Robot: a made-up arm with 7 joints. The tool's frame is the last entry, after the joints.
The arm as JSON. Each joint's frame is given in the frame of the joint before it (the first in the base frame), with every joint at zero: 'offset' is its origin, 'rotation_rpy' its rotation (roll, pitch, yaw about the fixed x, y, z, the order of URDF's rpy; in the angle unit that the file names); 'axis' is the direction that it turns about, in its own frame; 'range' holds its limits. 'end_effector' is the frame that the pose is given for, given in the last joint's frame.
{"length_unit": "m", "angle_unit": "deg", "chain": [
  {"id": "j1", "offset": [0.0, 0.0, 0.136], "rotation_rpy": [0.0, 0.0, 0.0], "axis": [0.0, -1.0, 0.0], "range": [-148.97, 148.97]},
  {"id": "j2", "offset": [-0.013, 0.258, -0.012], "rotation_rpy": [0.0, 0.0, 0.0], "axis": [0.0, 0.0, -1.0], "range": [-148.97, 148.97]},
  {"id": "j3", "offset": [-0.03, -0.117, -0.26], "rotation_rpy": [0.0, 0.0, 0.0], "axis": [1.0, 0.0, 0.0], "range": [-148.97, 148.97]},
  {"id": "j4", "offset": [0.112, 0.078, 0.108], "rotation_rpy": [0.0, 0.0, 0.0], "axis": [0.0, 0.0, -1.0], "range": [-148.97, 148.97]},
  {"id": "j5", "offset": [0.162, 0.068, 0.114], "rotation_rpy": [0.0, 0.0, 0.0], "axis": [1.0, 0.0, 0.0], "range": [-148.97, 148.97]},
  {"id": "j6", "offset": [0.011, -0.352, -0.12], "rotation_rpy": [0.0, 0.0, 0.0], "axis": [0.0, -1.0, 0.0], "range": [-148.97, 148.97]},
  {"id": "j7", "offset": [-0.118, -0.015, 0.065], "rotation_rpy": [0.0, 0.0, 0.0], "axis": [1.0, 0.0, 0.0], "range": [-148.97, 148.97]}
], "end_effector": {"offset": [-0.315, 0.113, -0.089], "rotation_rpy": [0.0, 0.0, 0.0]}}
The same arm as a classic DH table. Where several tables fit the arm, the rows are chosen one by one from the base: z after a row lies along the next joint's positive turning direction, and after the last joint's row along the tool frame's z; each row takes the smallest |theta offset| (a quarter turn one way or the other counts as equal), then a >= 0, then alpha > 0; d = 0 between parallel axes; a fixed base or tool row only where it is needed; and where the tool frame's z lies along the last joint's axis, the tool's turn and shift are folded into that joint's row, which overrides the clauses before.
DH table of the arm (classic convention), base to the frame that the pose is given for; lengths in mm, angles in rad. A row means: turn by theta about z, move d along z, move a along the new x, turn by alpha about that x. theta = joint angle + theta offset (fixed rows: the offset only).
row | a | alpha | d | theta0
base (fixed) | 0 | 1.5708 | 136 | 0
j1 | -13 | 1.5708 | -258 | 0
j2 | 117 | 1.5708 | 272 | 1.5708
j3 | -78 | -1.5708 | 82 | 0
j4 | -68 | 1.5708 | -222 | 0
j5 | 120 | 1.5708 | 173 | 1.5708
j6 | -65 | -1.5708 | 367 | 0
j7 | 113 | -1.5708 | -433 | 1.5708
tool (fixed) | 0 | 0 | -89 | -1.5708
Joint limits (rad, base to tool): -2.6..2.6 -2.6..2.6 -2.6..2.6 -2.6..2.6 -2.6..2.6 -2.6..2.6 -2.6..2.6

